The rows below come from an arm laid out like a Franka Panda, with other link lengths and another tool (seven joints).
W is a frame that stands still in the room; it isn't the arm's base.
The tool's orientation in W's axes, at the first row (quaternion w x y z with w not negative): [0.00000 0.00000 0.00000 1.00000]
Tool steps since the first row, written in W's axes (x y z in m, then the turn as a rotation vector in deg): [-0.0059 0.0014 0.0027 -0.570 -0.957 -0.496]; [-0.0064 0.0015 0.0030 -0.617 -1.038 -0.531]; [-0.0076 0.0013 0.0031 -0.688 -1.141 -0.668]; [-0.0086 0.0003 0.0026 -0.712 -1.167 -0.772]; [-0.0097 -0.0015 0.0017 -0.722 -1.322 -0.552]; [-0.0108 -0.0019 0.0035 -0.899 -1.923 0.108]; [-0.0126 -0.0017 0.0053 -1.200 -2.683 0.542]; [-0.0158 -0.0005 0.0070 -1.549 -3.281 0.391]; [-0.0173 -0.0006 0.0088 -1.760 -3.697 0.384]
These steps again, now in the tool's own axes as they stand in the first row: [0.0059 -0.0014 0.0027 0.570 0.957 -0.496]; [0.0064 -0.0015 0.0030 0.617 1.038 -0.531]; [0.0076 -0.0013 0.0031 0.688 1.141 -0.668]; [0.0086 -0.0003 0.0026 0.712 1.167 -0.772]; [0.0097 0.0015 0.0017 0.722 1.322 -0.552]; [0.0108 0.0019 0.0035 0.899 1.923 0.108]; [0.0126 0.0017 0.0053 1.200 2.683 0.542]; [0.0158 0.0005 0.0070 1.549 3.281 0.391]; [0.0173 0.0006 0.0088 1.760 3.697 0.384]
